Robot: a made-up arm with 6 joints. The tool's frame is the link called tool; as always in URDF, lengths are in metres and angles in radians. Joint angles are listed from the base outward.
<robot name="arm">
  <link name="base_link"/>
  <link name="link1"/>
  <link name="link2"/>
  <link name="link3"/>
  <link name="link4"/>
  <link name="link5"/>
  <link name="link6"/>
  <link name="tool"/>
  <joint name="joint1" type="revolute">
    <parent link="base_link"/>
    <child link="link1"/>
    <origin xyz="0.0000 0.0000 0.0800" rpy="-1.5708 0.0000 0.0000"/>
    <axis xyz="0 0 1"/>
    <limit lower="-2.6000" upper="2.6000"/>
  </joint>
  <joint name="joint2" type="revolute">
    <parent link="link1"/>
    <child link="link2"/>
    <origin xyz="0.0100 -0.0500 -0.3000"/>
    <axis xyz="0 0 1"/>
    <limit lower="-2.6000" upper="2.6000"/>
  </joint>
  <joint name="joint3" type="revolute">
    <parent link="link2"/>
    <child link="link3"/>
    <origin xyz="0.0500 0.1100 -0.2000" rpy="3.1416 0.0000 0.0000"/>
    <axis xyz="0 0 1"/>
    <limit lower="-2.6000" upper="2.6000"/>
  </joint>
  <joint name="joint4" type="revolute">
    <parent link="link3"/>
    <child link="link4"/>
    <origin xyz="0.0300 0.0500 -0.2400" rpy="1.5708 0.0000 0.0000"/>
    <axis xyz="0 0 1"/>
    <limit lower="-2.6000" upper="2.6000"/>
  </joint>
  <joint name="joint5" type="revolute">
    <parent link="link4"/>
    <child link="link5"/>
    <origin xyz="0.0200 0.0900 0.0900" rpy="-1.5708 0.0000 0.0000"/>
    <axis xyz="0 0 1"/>
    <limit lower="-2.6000" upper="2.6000"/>
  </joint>
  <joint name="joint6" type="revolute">
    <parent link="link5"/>
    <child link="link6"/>
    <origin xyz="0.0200 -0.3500 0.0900" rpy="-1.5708 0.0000 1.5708"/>
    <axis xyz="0 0 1"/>
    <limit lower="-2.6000" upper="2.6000"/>
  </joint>
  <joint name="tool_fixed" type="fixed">
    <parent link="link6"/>
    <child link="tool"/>
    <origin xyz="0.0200 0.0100 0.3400" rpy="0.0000 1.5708 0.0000"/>
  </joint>
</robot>
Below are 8 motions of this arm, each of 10 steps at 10 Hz.
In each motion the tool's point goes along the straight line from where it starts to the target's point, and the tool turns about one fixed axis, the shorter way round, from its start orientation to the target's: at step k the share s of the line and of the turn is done. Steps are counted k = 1, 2, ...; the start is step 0. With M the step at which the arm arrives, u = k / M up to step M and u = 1 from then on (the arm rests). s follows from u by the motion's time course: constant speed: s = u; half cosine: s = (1 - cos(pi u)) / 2; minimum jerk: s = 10 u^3 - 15 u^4 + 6 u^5.
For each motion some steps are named. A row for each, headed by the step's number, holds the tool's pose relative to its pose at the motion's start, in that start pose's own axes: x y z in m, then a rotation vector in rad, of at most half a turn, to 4 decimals.
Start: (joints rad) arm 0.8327 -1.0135 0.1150 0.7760 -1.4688 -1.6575
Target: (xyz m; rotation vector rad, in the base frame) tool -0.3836 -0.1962 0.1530 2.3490 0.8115 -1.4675
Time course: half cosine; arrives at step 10
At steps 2, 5, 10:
2: -0.0041 -0.0010 0.0075 0.0161 0.0219 -0.0313
5: -0.0214 -0.0055 0.0393 0.0845 0.1144 -0.1637
10: -0.0428 -0.0109 0.0786 0.1690 0.2288 -0.3275

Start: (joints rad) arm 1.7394 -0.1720 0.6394 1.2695 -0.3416 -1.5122
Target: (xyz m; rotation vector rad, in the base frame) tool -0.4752 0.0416 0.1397 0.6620 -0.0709 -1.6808
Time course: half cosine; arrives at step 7
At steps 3, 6, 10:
3: -0.0019 -0.0030 0.0287 -0.0283 -0.0100 0.0197
6: -0.0047 -0.0074 0.0703 -0.0692 -0.0246 0.0482
10: -0.0050 -0.0078 0.0739 -0.0728 -0.0258 0.0507

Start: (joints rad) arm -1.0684 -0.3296 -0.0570 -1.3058 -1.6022 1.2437
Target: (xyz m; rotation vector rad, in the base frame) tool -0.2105 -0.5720 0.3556 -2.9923 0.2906 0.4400
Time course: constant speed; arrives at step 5
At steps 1, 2, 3, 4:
1: -0.0080 -0.0114 -0.0027 -0.0933 -0.0020 0.0317
2: -0.0160 -0.0228 -0.0054 -0.1866 -0.0041 0.0635
3: -0.0239 -0.0342 -0.0081 -0.2799 -0.0061 0.0952
4: -0.0319 -0.0456 -0.0108 -0.3732 -0.0082 0.1270

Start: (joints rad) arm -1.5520 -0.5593 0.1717 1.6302 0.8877 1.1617
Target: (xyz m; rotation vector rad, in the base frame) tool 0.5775 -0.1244 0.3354 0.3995 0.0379 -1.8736
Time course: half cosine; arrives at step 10
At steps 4, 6, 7, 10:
4: -0.0476 -0.0684 -0.0213 -0.2974 -0.0113 0.1685
6: -0.0902 -0.1295 -0.0403 -0.5633 -0.0213 0.3192
7: -0.1094 -0.1571 -0.0489 -0.6833 -0.0259 0.3872
10: -0.1378 -0.1979 -0.0616 -0.8607 -0.0326 0.4877

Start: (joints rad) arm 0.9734 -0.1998 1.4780 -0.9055 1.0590 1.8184
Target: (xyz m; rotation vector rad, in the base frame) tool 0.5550 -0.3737 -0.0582 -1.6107 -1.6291 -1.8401
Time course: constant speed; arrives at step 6
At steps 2, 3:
2: 0.0235 -0.0153 -0.0692 -0.3532 -0.0367 -0.0230
3: 0.0352 -0.0229 -0.1038 -0.5298 -0.0551 -0.0346

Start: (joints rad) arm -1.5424 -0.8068 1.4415 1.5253 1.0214 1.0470
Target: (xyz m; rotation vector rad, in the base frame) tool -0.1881 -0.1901 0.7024 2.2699 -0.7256 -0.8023
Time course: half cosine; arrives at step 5
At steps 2, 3, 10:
2: -0.0447 -0.0609 0.0250 -0.2733 0.1341 0.0543
3: -0.0846 -0.1153 0.0474 -0.5177 0.2541 0.1028
10: -0.1293 -0.1762 0.0725 -0.7910 0.3882 0.1570

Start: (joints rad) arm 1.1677 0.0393 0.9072 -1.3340 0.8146 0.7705
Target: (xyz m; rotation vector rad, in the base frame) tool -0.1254 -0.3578 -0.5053 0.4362 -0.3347 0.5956
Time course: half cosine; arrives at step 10
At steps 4, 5, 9, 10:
4: -0.0339 0.0025 0.0483 0.1430 0.0949 -0.1526
5: -0.0490 0.0036 0.0700 0.2069 0.1373 -0.2208
9: -0.0957 0.0070 0.1365 0.4038 0.2680 -0.4309
10: -0.0981 0.0072 0.1399 0.4139 0.2747 -0.4417

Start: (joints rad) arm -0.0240 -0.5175 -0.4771 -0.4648 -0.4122 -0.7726
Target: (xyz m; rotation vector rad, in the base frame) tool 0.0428 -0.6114 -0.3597 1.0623 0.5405 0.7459
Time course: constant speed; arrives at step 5
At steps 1, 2, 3, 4, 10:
1: 0.0416 -0.0287 -0.0087 0.0650 0.0320 0.0983
2: 0.0831 -0.0573 -0.0173 0.1300 0.0640 0.1966
3: 0.1247 -0.0860 -0.0260 0.1950 0.0960 0.2948
4: 0.1662 -0.1147 -0.0347 0.2599 0.1279 0.3931
10: 0.2078 -0.1434 -0.0434 0.3249 0.1599 0.4914

